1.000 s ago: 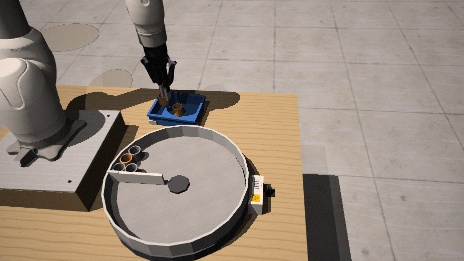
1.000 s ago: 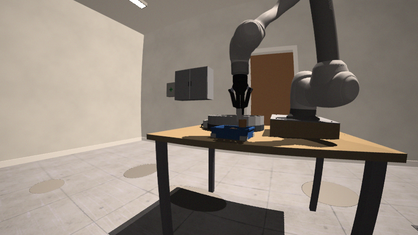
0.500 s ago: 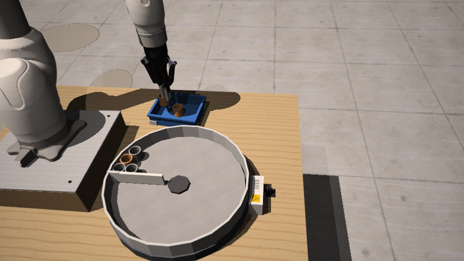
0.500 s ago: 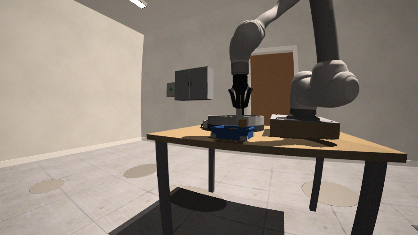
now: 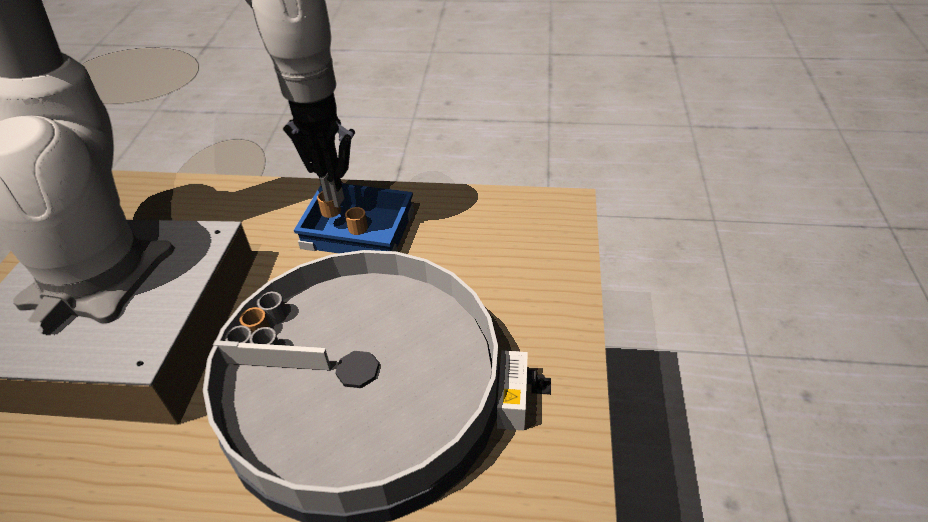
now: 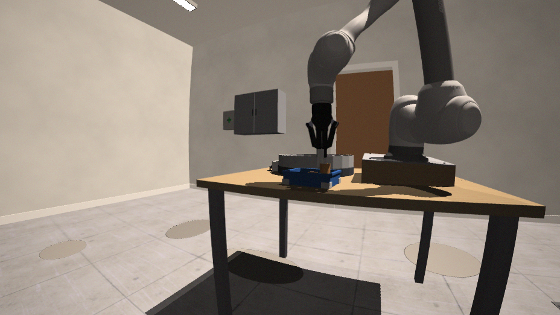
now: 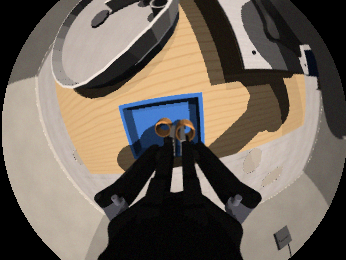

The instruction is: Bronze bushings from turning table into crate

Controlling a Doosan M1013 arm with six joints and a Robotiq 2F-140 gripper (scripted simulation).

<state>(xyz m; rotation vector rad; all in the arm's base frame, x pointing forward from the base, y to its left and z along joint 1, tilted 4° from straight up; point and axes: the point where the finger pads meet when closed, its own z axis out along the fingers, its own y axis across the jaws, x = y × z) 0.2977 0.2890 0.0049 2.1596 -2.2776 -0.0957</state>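
My gripper is now 4 cm short of the blue crate and 8 cm above it. Also, from my hand: round grey turning table (17 cm ahead, 35 cm to the right, 5 cm below).
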